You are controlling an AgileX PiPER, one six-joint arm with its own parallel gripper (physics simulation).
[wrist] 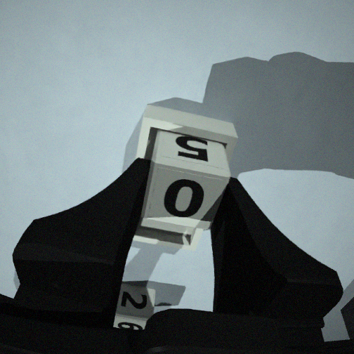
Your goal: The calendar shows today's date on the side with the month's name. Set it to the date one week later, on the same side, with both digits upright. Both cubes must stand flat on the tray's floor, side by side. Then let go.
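My gripper (182, 186) is shut on a pale cube (183, 197), with one black finger against each side. The cube is in the pale tray (192, 118), toward its far end. A black 0 shows on the cube's face nearer me, and a 5, upside down in this view, shows on the face beyond it. Whether the cube touches the tray's floor cannot be told. A second cube (136, 301) is outside the tray, low in the view between the fingers. It shows a 2 turned on its side and part of a 6; its lower part is hidden by the gripper.
Part of the tray's floor and its near rim show below the held cube. The gripper's large shadow falls on the pale table (65, 90) beyond and to the right of the tray. A smaller shadow lies right of the second cube.
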